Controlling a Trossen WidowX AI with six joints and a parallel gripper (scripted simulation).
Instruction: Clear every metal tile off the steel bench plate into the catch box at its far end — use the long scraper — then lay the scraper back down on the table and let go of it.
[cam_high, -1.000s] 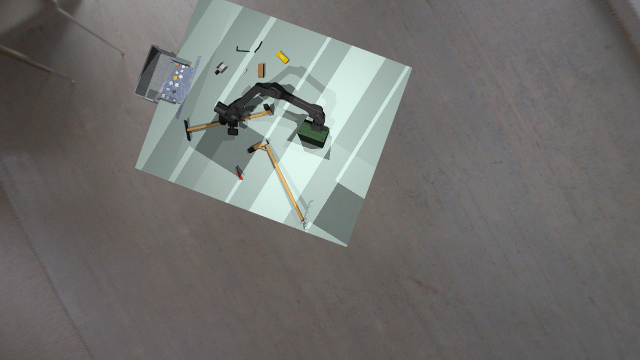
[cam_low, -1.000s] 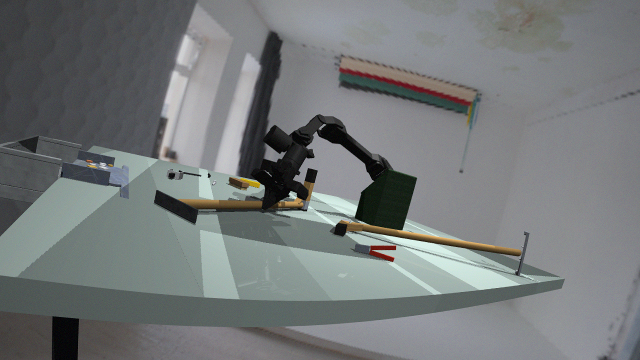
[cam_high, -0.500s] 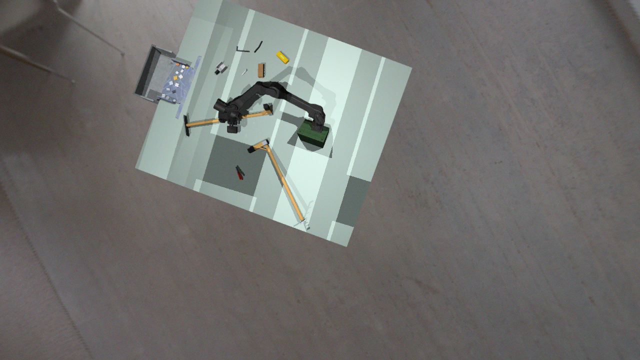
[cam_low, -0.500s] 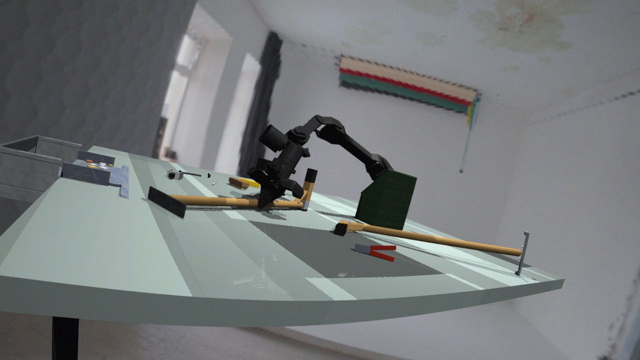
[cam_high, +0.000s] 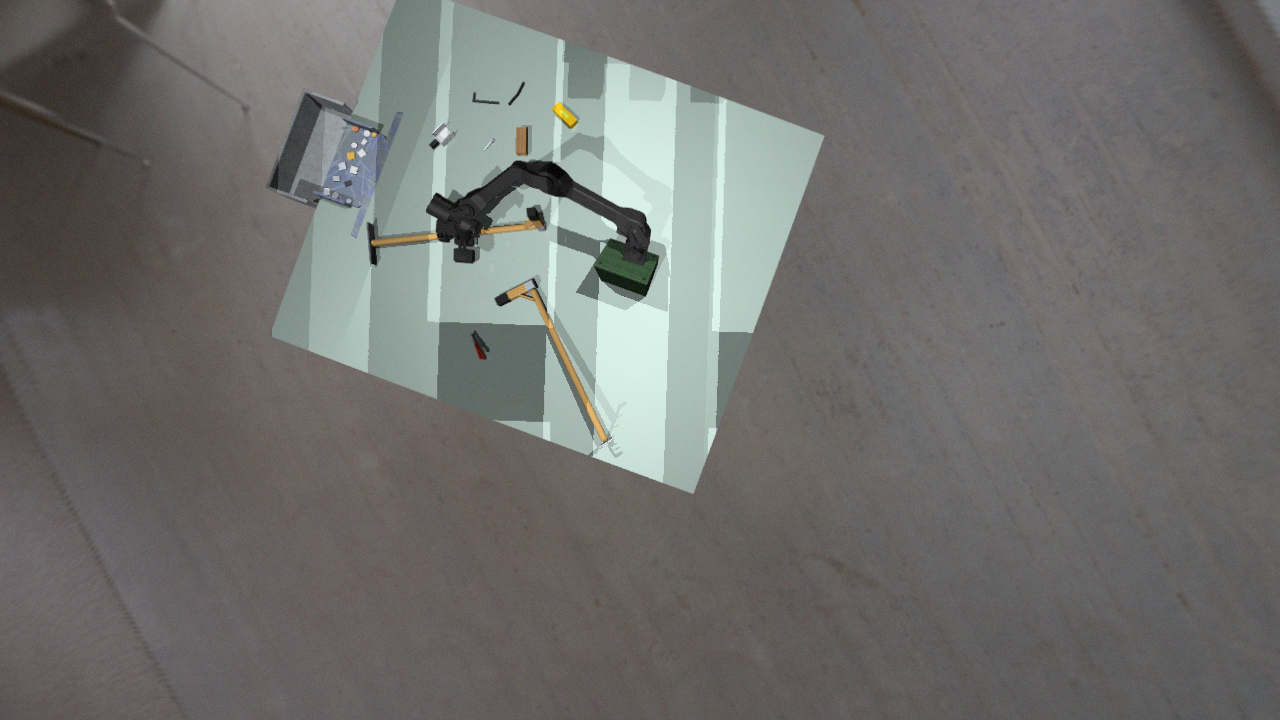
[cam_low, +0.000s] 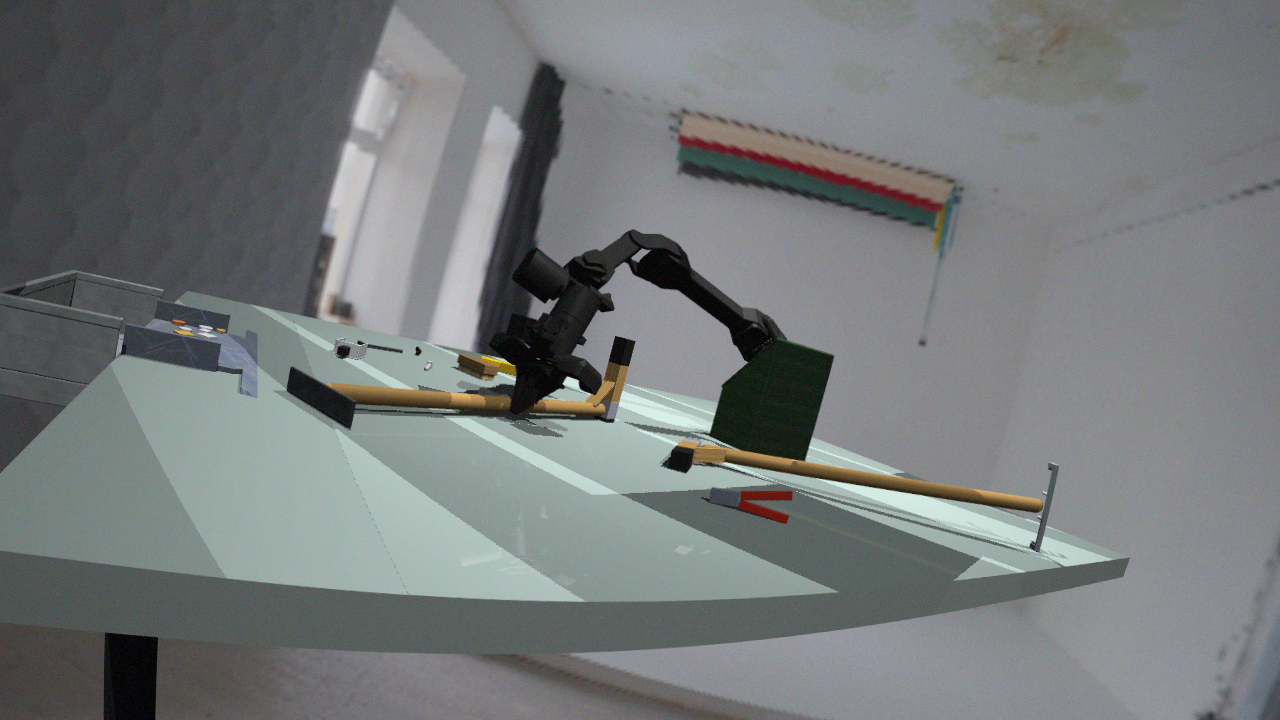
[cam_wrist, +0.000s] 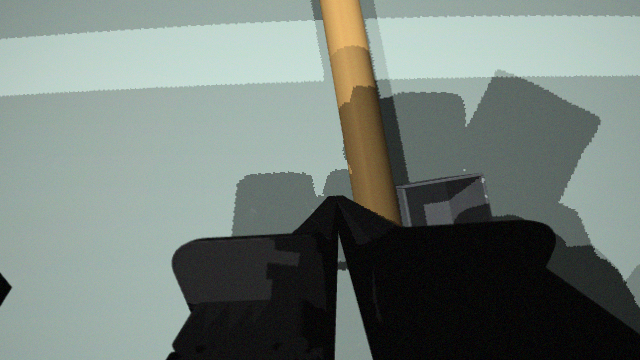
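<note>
The long scraper lies 50 mm above my gripper tip, 20 mm ahead of it and 10 mm to the right of it. Round my gripper tip: wooden block: 370 mm to the right, 90 mm behind; small grey box: 50 mm to the right, 10 mm ahead; red-handled tool: 330 mm to the left, 140 mm behind.
</note>
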